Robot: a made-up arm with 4 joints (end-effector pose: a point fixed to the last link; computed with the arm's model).
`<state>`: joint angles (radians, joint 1 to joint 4).
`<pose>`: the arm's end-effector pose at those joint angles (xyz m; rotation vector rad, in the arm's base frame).
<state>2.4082 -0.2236 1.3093 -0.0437</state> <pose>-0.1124 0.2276 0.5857 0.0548 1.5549 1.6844</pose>
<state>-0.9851 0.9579 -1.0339 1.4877</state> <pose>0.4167 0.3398 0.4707 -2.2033 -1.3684 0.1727</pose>
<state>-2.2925 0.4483 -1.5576 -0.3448</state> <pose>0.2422 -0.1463 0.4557 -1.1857 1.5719 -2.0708</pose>
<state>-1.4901 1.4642 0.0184 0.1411</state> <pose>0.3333 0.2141 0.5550 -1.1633 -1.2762 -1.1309</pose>
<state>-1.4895 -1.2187 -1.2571 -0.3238</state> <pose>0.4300 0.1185 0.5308 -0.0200 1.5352 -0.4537</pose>
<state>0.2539 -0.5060 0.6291 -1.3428</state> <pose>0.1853 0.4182 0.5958 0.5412 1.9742 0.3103</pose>
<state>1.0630 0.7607 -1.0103 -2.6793</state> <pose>-0.1579 0.3902 0.4530 -0.6397 1.3004 -0.2167</pose>
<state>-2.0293 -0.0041 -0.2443 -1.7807</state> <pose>0.2854 -0.0316 0.5714 1.6818 1.1797 -1.6031</pose>
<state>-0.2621 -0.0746 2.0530 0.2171</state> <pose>0.2145 0.1864 0.4831 1.9641 -0.0181 -0.7589</pose>
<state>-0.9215 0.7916 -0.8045 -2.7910</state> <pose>0.3529 0.3167 0.4678 1.0277 1.6029 -1.5161</pose>
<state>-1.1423 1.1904 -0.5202 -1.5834</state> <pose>0.3789 0.2223 0.5149 0.0846 0.3207 -1.5797</pose>
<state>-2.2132 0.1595 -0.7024 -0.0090</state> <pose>0.2881 -0.1124 0.5842 -0.6547 0.6138 -2.0472</pose>
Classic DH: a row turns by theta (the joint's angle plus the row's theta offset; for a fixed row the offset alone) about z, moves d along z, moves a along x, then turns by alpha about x. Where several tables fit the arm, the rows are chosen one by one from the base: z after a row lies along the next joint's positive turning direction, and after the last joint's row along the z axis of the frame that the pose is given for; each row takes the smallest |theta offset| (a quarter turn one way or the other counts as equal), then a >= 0, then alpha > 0; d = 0 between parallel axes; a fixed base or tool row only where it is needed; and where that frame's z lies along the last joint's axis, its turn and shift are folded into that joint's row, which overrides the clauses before.
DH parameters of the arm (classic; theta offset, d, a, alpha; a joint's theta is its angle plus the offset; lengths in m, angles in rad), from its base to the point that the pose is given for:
base (fixed): 1.1845 0 0.1911 0
joint 1: -1.1845 0.526 0.118 1.5708
joint 2: 1.4192 -0.2089 -0.0172 1.7299
joint 3: -0.0018 -0.0498 0.1224 -1.7915
joint 4: -1.4199 -0.0676 0.0458 -1.5598
tool (fixed): 0.0606 0.0183 0 0

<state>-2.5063 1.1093 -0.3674 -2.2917</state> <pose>0.1943 -0.0940 0.4944 1.4846 0.3439 -2.4876</pose>
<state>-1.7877 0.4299 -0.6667 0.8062</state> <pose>0.4112 0.0506 0.5871 -1.5748 -0.2677 -1.2002</pose>
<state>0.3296 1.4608 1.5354 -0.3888</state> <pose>0.1250 0.2853 0.5685 1.2525 -0.4253 1.3676</pose>
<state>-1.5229 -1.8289 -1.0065 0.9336</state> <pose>0.4606 0.0364 0.5714 0.3779 0.4898 -0.4142</pose>
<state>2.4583 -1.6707 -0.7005 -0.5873</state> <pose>-0.2572 0.0212 0.5223 2.6554 -0.1280 -1.5239</pose>
